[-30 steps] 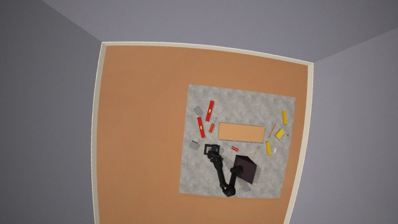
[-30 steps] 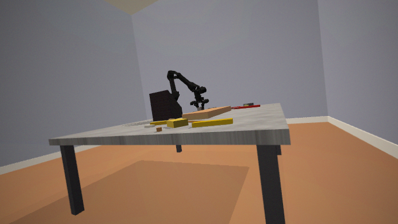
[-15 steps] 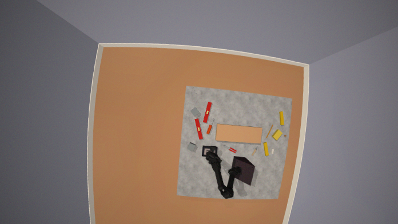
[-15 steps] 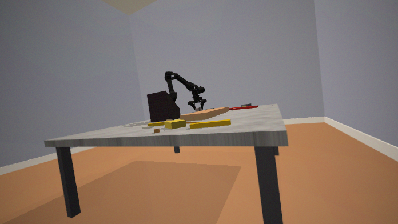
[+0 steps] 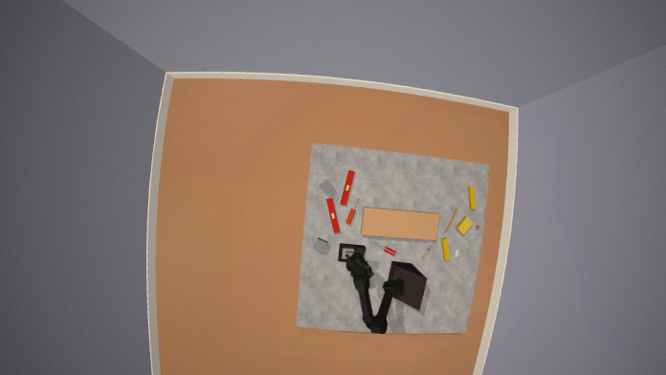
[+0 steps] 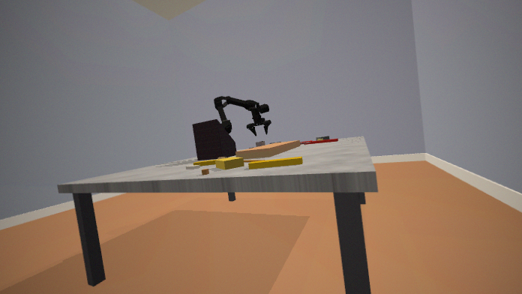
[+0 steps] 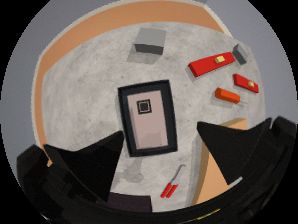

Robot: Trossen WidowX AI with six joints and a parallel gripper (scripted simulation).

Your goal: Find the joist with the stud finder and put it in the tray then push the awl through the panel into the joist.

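Now: gripper tip 5 cm above the square indicator window, 3 cm to the right of it and 2 cm past it. The rest, counted from my gripper tip: awl 54 cm to the right, 10 cm below, 4 cm ahead; then dark tray 10 cm below, 2 cm behind; then stud finder 6 cm below, 2 cm to the left, 2 cm behind.
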